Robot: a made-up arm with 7 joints. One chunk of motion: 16 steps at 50 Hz.
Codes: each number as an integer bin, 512 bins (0 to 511) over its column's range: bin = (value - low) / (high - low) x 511, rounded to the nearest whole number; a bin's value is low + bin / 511 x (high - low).
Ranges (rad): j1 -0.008..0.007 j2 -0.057..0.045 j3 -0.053..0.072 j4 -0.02..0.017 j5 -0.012..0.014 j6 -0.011..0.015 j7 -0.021..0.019
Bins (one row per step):
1: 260 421 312 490 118 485 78
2: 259 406 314 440 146 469 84
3: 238 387 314 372 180 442 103
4: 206 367 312 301 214 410 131
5: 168 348 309 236 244 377 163
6: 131 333 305 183 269 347 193
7: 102 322 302 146 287 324 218
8: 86 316 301 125 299 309 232
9: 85 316 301 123 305 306 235
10: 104 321 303 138 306 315 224
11: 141 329 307 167 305 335 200
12: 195 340 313 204 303 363 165
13: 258 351 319 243 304 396 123
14: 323 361 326 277 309 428 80
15: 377 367 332 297 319 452 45
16: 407 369 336 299 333 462 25
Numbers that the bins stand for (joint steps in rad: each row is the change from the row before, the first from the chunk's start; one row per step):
1: -0.00037 0.02704 0.02332 0.01548 -0.00600 0.01368 -0.01489
2: -0.00040 0.02404 0.02381 0.01186 -0.00457 0.01286 -0.01442
3: -0.00101 0.02025 0.02381 0.00694 -0.00284 0.01149 -0.01294
4: -0.00195 0.01626 0.02332 0.00179 -0.00111 0.00986 -0.01075
5: -0.00307 0.01246 0.02259 -0.00291 0.00041 0.00818 -0.00824
6: -0.00415 0.00947 0.02161 -0.00675 0.00169 0.00666 -0.00589
7: -0.00501 0.00727 0.02087 -0.00943 0.00260 0.00549 -0.00394
8: -0.00548 0.00608 0.02063 -0.01095 0.00321 0.00472 -0.00284
9: -0.00550 0.00608 0.02063 -0.01109 0.00352 0.00457 -0.00260
10: -0.00495 0.00707 0.02112 -0.01001 0.00357 0.00503 -0.00347
11: -0.00386 0.00867 0.02210 -0.00791 0.00352 0.00605 -0.00534
12: -0.00228 0.01087 0.02357 -0.00523 0.00342 0.00747 -0.00808
13: -0.00043 0.01306 0.02503 -0.00241 0.00347 0.00915 -0.01137
14: 0.00148 0.01506 0.02675 0.00006 0.00372 0.01078 -0.01474
15: 0.00307 0.01626 0.02821 0.00150 0.00423 0.01200 -0.01748
16: 0.00395 0.01666 0.02919 0.00165 0.00494 0.01251 -0.01904

